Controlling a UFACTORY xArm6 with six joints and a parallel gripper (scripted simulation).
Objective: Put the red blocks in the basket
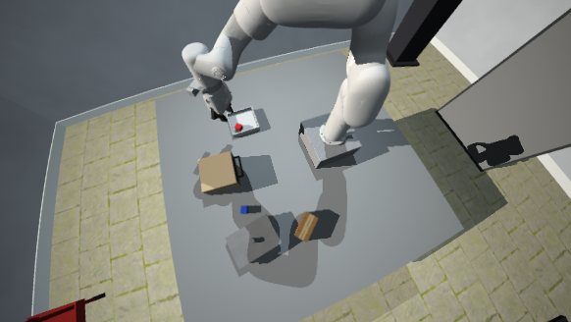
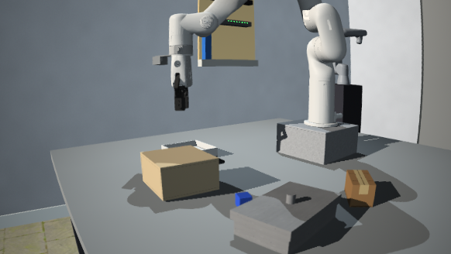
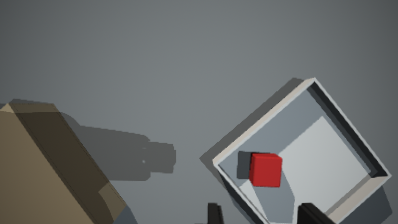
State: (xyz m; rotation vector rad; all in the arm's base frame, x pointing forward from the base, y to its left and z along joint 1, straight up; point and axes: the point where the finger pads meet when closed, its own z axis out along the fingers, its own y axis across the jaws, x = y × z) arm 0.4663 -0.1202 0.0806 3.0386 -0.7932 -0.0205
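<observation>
Right now the knobbed lid is 520 mm to the left of my hand, 140 mm below it and 50 mm behind it. Also, from my hand: white basket 180 mm below, 70 mm to the right, 40 mm behind; then drawer 210 mm to the left, 150 mm below, 60 mm ahead; then light wooden cabinet 210 mm to the left, 150 mm below, 70 mm ahead.
</observation>
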